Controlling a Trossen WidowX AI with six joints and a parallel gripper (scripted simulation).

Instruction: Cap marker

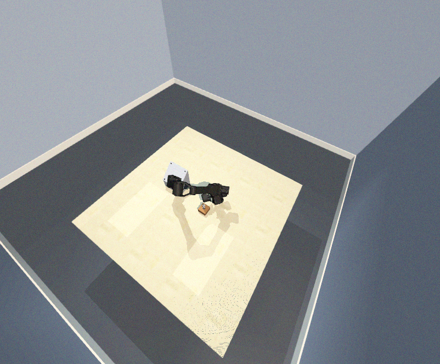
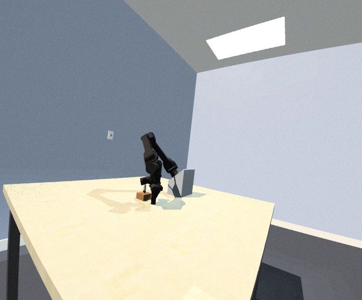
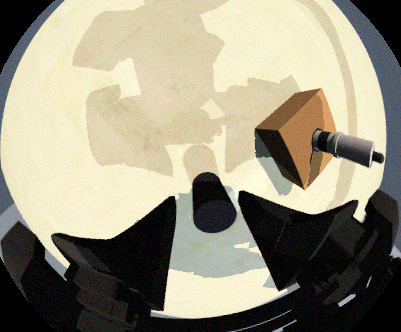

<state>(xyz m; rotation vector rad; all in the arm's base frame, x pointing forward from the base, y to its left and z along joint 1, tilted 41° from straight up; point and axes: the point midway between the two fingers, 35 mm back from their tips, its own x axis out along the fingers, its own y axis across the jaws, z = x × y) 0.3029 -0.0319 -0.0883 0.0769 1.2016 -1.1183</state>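
Now: the dark marker cap right at my gripper tip.
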